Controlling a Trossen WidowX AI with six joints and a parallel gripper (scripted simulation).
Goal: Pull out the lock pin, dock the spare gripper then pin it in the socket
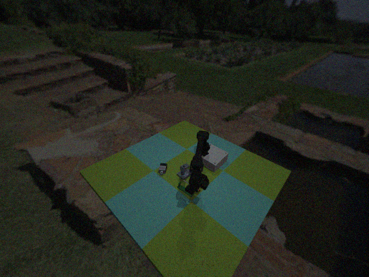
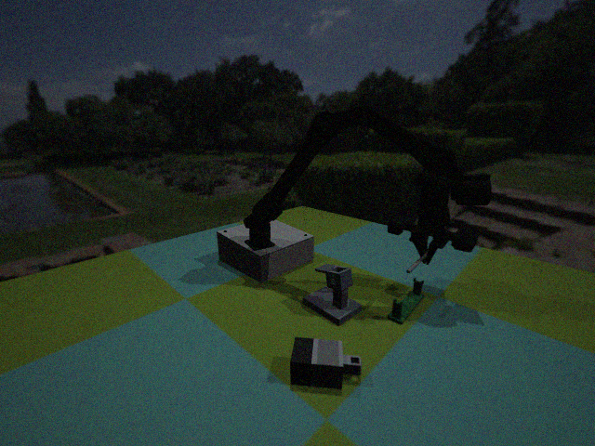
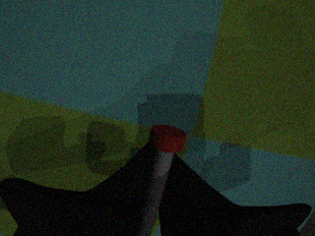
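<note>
The green pin rest lies 100 mm to the right of my gripper tip, 50 mm below it and 20 mm ahead of it. Also, from my gripper tip: socket: 240 mm to the right, 70 mm behind, 20 mm below; spare gripper: 370 mm to the right, 60 mm ahead, 50 mm below.
</note>
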